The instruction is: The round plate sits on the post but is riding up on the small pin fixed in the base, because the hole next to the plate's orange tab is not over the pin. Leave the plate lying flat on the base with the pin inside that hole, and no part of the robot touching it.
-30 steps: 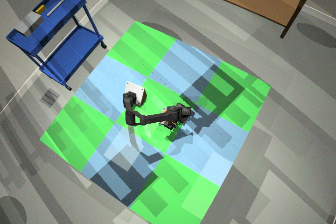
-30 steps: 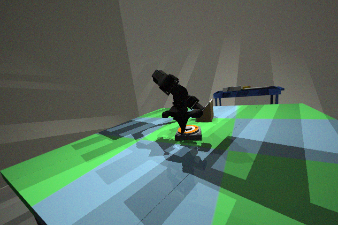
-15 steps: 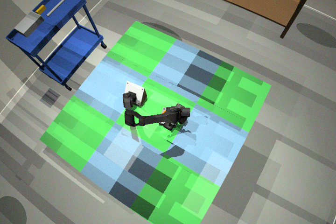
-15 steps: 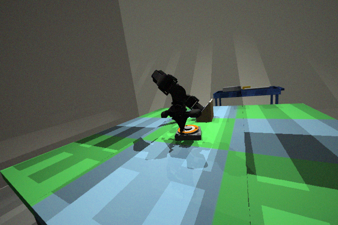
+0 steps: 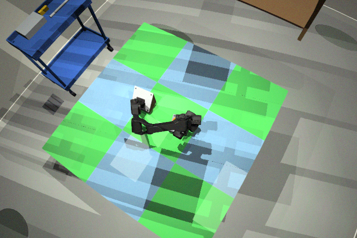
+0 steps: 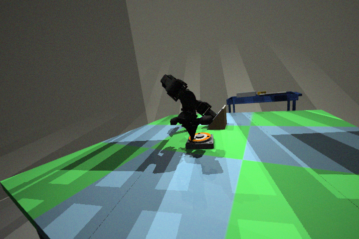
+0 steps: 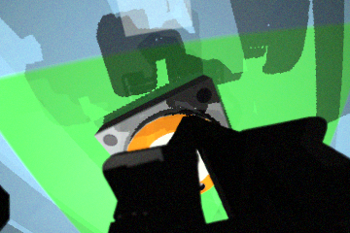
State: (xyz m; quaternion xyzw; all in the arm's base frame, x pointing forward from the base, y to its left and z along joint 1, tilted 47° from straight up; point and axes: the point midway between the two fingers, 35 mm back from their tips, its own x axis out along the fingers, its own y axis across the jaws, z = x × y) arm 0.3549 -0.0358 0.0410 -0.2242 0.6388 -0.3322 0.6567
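My gripper tip is 50 mm past the base, 20 mm to the right of it and 20 mm above it.
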